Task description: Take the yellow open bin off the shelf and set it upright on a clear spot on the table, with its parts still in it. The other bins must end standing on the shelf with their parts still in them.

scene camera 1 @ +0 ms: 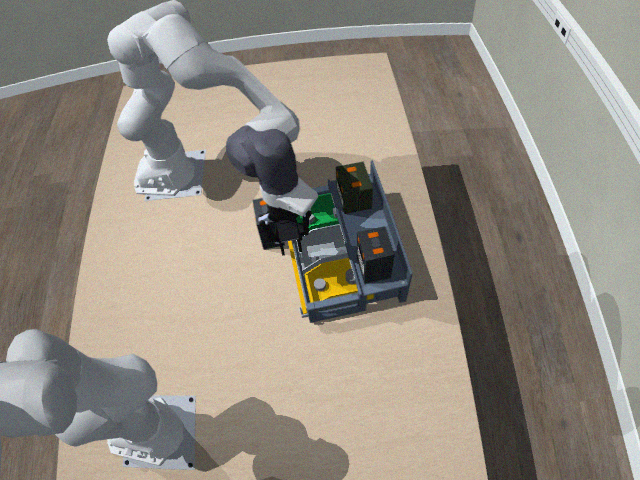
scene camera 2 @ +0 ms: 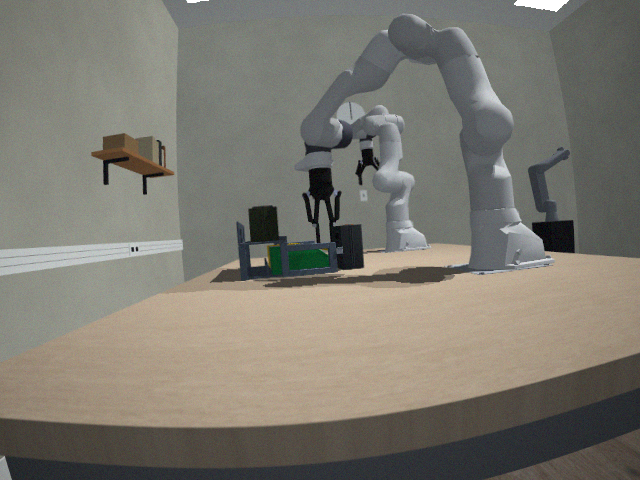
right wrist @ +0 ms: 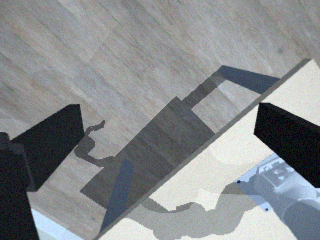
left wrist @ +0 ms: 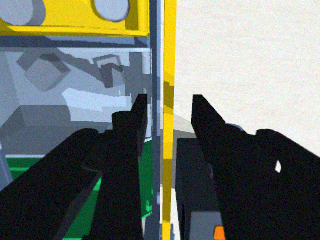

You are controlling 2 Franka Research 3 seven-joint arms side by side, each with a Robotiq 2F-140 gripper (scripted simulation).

Labels:
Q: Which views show my left gripper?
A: Scene camera 1, scene camera 2 and the left wrist view only.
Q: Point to a grey bin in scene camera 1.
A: At 326, 242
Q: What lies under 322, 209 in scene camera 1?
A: A green bin.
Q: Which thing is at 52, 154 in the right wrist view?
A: My right gripper.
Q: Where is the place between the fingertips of my left gripper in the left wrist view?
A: At 169, 108

